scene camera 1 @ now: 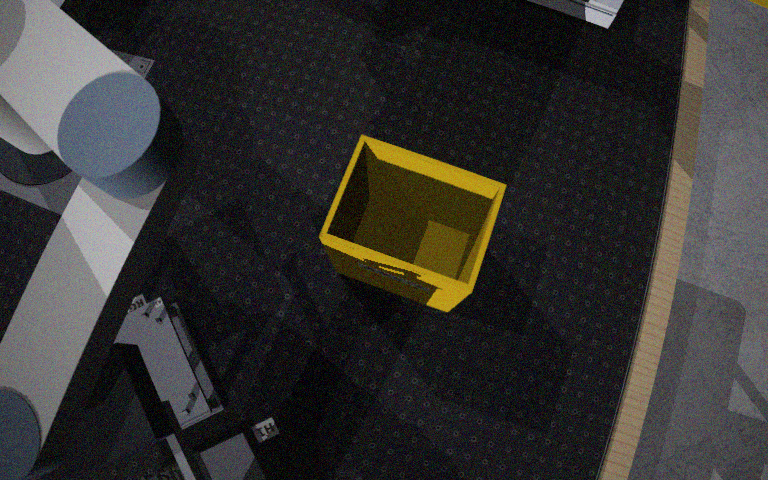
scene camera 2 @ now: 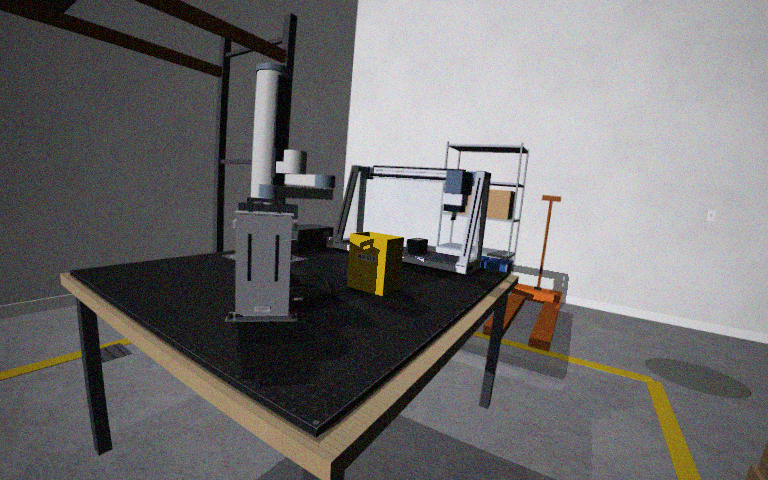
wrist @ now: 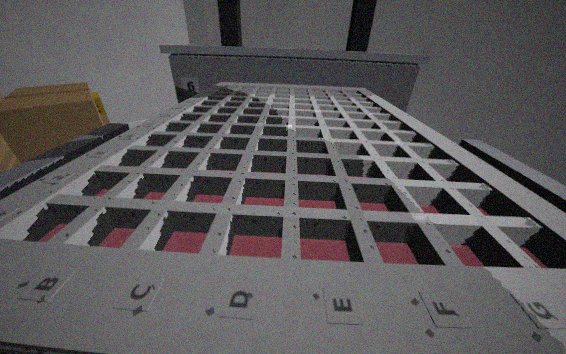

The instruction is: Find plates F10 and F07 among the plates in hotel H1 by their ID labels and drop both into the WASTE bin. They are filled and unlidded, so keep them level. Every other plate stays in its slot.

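Frame: origin at the arm's base, x ahead, y left, z up, level; metres.
Seen in the pictures: gripper, fingertip midpoint: (wrist: 291, 150).
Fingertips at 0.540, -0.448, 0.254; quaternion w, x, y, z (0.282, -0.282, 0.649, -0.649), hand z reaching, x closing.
A point is followed by its place in that frame, as x, y, z.
In the wrist view, a grey plate (wrist: 345, 320) with lettered rows and red-filled, unlidded wells lies level in the top slot of hotel H1 (wrist: 300, 70) @[0.565, -0.475, 0.286]. Its ID label is not visible there. My gripper (wrist: 291, 150) @[0.540, -0.448, 0.254] is open, with one finger on each side of this plate, apart from it. The plates below are hidden, so the F10 and F07 labels cannot be seen. In scene camera 1, part of hotel H1 (scene camera 1: 229, 455) @[0.514, -0.368, 0.021] shows beside its H1 label. The yellow WASTE bin (scene camera 1: 433, 164) @[0.649, 0.027, 0.212] (scene camera 2: 390, 266) @[0.726, -0.050, 0.114] stands upright and open; its visible inside holds no plate.
A grey pegged nest (scene camera 1: 169, 367) @[0.413, -0.280, 0.073] stands near the hotel. The blue-capped arm (scene camera 1: 110, 124) @[0.441, -0.097, 0.416] (scene camera 2: 308, 181) @[0.375, -0.116, 0.389] reaches over the table. A gantry machine (scene camera 2: 413, 172) @[0.443, 0.623, 0.490] stands behind the bin. In the wrist view, a cardboard box (wrist: 50, 115) is at the left, and the hotel's back panel stands behind the plate.
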